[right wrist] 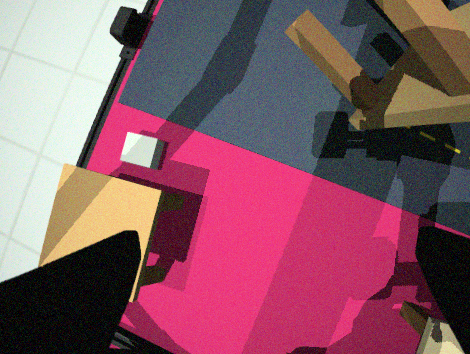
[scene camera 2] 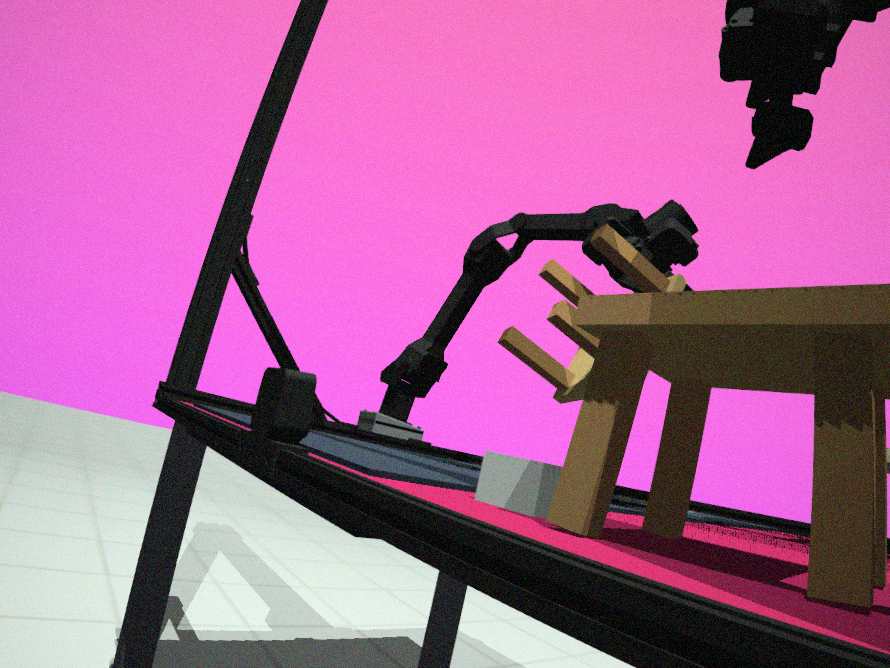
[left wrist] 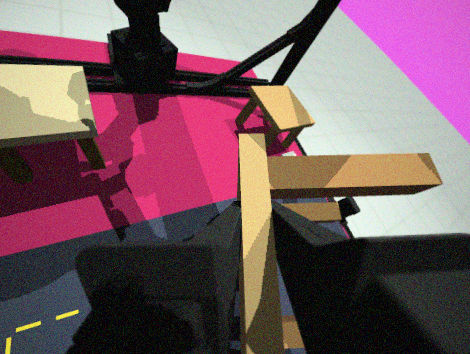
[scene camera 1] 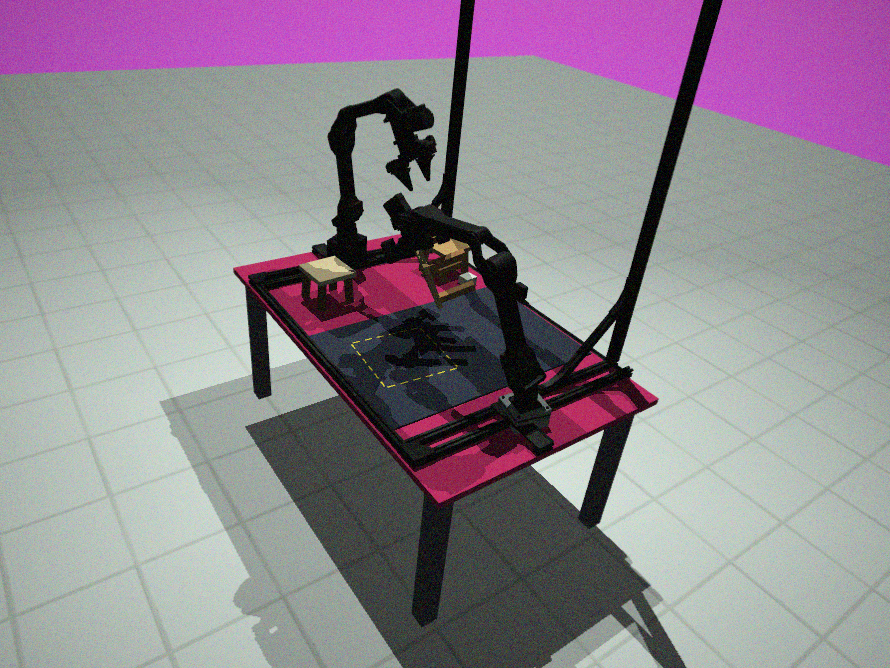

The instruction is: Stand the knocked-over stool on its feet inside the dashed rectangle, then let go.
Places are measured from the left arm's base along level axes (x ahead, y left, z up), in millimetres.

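Where they show: left gripper, between the fingertips: [left wrist: 253, 208]; right gripper, between the fingertips: [right wrist: 279, 243] [scene camera 2: 750, 139] [scene camera 1: 420, 185]; left arm's base, origin of its link: [scene camera 2: 391, 419] [scene camera 1: 525, 402]; right arm's base, origin of its link: [left wrist: 145, 39] [scene camera 1: 347, 238].
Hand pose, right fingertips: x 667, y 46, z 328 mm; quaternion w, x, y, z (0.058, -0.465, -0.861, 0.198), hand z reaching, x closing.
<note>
Each offset is from my right fingertips to the centre of the thing. "spot": to the spot under its first point. Level surfaces: height alone.
The knocked-over wooden stool @[dx -212, dy -1, dz -162 mm] [scene camera 1: 446, 278] [scene camera 2: 568, 318] [left wrist: 255, 197] [right wrist: 325, 49] hangs tilted above the table, its legs pointing sideways and up. My left gripper [scene camera 1: 431, 252] [scene camera 2: 641, 247] [left wrist: 253, 208] is shut on one of its wooden bars. It holds the stool near the back edge of the grey mat @[dz -375 mm] [scene camera 1: 542, 338], behind the yellow dashed rectangle @[spot: dx -439, dy +149, dz -374 mm] [scene camera 1: 419, 379]. One dash of the rectangle shows in the left wrist view [left wrist: 68, 314]. My right gripper [scene camera 1: 412, 168] [scene camera 2: 757, 133] is open and empty, high above the back of the table.
Two other stools stand upright on the pink table @[dz -379 mm] [scene camera 1: 588, 424]: one at the back left [scene camera 1: 326, 268] [left wrist: 72, 102], one at the back @[spot: dx +89, dy -169, dz -267 mm] [scene camera 1: 450, 248] [scene camera 2: 688, 332] [left wrist: 279, 109] [right wrist: 104, 200]. A white cube @[dx +31, dy -218, dz -365 mm] [scene camera 1: 469, 275] [scene camera 2: 515, 484] [right wrist: 142, 151] lies beside the latter. Black frame posts rise behind.
</note>
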